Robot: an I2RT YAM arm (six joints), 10 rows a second.
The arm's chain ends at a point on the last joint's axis. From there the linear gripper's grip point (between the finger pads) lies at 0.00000 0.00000 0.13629 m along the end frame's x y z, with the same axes.
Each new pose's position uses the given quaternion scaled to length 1; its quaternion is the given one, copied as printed.
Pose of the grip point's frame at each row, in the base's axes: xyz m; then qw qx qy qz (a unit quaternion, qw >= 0):
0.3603 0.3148 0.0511 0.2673 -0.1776 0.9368 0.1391
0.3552 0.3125 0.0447 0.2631 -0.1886 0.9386 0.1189
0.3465 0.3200 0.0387 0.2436 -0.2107 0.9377 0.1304
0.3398 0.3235 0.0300 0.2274 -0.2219 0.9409 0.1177
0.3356 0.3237 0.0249 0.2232 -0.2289 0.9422 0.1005
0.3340 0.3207 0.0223 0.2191 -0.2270 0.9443 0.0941
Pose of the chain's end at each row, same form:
0.2988 0.2663 0.1626 0.2673 -0.1776 0.9368 0.1391
0.2940 0.2686 0.1583 0.2631 -0.1886 0.9386 0.1189
0.2917 0.2727 0.1542 0.2436 -0.2107 0.9377 0.1304
0.2886 0.2796 0.1484 0.2274 -0.2219 0.9409 0.1177
0.2846 0.2840 0.1449 0.2232 -0.2289 0.9422 0.1005
0.2834 0.2829 0.1431 0.2191 -0.2270 0.9443 0.0941

